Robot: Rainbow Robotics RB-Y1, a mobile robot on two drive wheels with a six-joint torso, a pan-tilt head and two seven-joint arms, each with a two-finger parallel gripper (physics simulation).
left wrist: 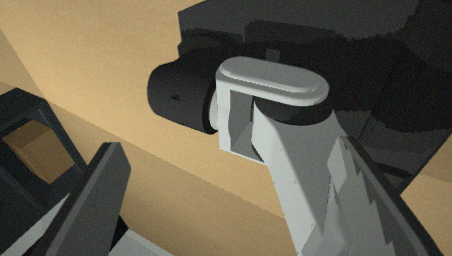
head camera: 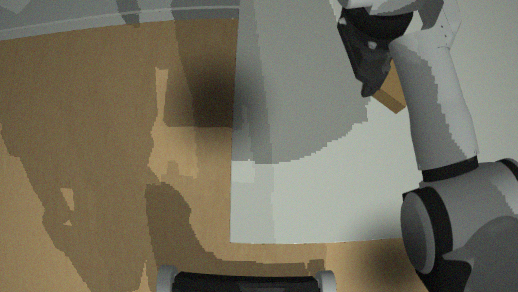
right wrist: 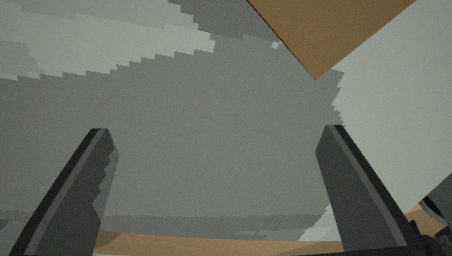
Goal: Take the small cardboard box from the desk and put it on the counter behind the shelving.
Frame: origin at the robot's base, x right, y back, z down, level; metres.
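Seen in the pictures: left gripper, fingertip midpoint: (left wrist: 229,152) (right wrist: 427,229); right gripper, fingertip midpoint: (head camera: 356,64) (right wrist: 217,140); robot's base, link origin: (head camera: 245,291).
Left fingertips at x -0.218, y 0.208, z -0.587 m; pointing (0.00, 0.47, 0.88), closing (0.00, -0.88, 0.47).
Note:
Pixels of each thing's top centre, then the offset from my left fingertips to it. "pt": a spot on its surface instead. Level surfaces: height alone.
- small cardboard box, top centre: (head camera: 401,77) dy -0.742, dx +0.475, dz -0.184 m
- pale desk, surface height: dz -0.134 m
- wooden floor, surface height: dz +0.586 m
- grey band, surface spot: (head camera: 125,15) pt dy -1.246, dx -0.311, dz +0.506 m
The small cardboard box (head camera: 392,94) (right wrist: 330,30) is brown and rests on the pale desk (head camera: 320,205) (right wrist: 210,105). In the head view it is partly hidden behind my right forearm and gripper. In the right wrist view one corner of it points down from the top edge, beyond the fingertips and right of centre. My right gripper (head camera: 368,90) (right wrist: 217,140) is open over the desk, with nothing between its fingers. My left gripper (left wrist: 229,152) is open and empty, away from the desk. I cannot make out the counter behind the shelving.
The desk's left edge borders the wooden floor (head camera: 100,100) (left wrist: 95,60). A grey band (head camera: 125,15) crosses the top left. In the left wrist view, a dark open frame (left wrist: 22,102) holds a brown block (left wrist: 45,152) at left; my dark base (left wrist: 360,65) lies at upper right.

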